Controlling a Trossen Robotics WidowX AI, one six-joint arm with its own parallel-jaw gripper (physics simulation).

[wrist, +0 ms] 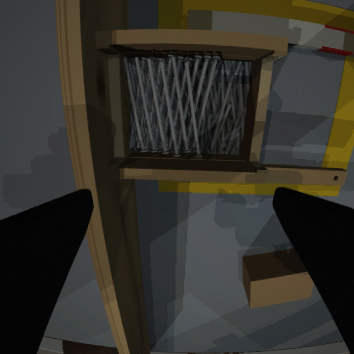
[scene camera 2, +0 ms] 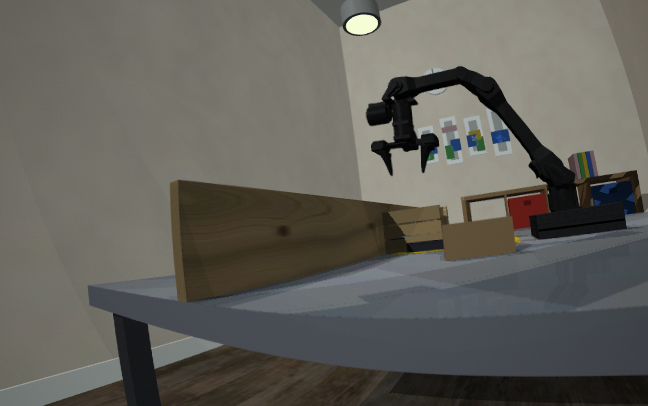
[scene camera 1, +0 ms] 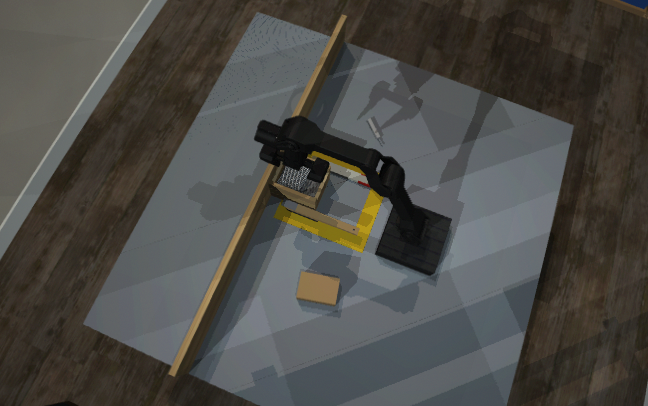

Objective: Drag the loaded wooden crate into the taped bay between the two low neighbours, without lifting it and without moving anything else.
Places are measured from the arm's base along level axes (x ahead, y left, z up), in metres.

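Pixels of known places: gripper, between the fingertips: (wrist: 185,197) (scene camera 2: 407,174) (scene camera 1: 293,171); arm's base, origin of its link: (scene camera 2: 565,210) (scene camera 1: 411,234).
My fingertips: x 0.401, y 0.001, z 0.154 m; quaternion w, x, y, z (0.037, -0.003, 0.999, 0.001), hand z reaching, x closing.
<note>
Ahead of a thing's pixels: the offset from my fingertips to its middle.
The wooden crate {dx -0.003, dy -0.033, dz -0.153 m} (scene camera 1: 300,196) (scene camera 2: 417,215) (wrist: 200,36), loaded with grey nails, stands upright close beside the long wooden board, at the left end of the yellow taped bay (scene camera 1: 325,230) (wrist: 200,188). The low neighbours are a tan strip {dx -0.108, dy +0.051, dz -0.188 m} (scene camera 1: 330,221) (wrist: 300,175) along the bay's near side and a white-and-red piece {dx -0.120, dy -0.135, dz -0.202 m} (scene camera 1: 346,174) (wrist: 250,25) along its far side. My gripper (scene camera 1: 295,162) (scene camera 2: 407,173) (wrist: 185,197) is open and empty, pointing down well above the crate. In the wrist view the crate lies beyond the fingertips. The arm hides part of the crate in scene camera 1.
The tall board (scene camera 1: 225,265) (scene camera 2: 300,240) (wrist: 72,75) runs across the table along the crate's left side. A cardboard-coloured block {dx -0.188, dy +0.267, dz -0.180 m} (scene camera 1: 318,289) (scene camera 2: 478,239) (wrist: 280,292) stands nearer than the bay. A thin white tool {dx -0.171, dy -0.323, dz -0.204 m} (scene camera 1: 374,129) lies beyond it. My base (scene camera 1: 415,245) (scene camera 2: 580,221) stands at the right.
</note>
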